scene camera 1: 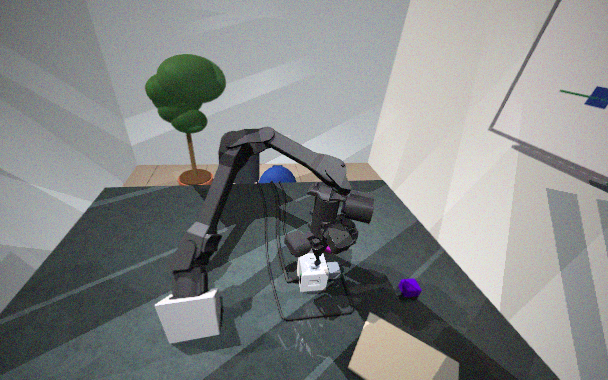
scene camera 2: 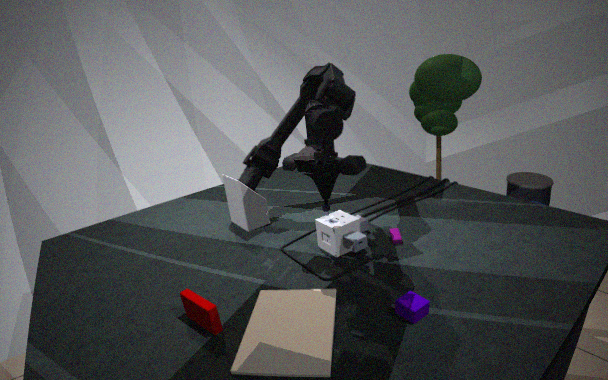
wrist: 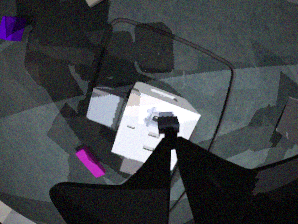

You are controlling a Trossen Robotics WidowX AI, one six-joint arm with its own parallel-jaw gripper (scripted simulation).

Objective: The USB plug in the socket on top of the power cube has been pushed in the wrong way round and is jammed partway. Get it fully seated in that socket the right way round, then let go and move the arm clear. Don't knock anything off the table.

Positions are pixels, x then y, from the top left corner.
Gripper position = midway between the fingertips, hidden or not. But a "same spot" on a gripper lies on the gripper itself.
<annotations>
The gripper shows in scene camera 1 [317, 256], in scene camera 2 and in the wrist view. A red block shows in scene camera 2 [201, 311]; in scene camera 1 it is out of frame, in the wrist view it is out of frame. The same spot on the gripper: [scene camera 2: 325, 177] is [wrist: 142, 184].
</annotations>
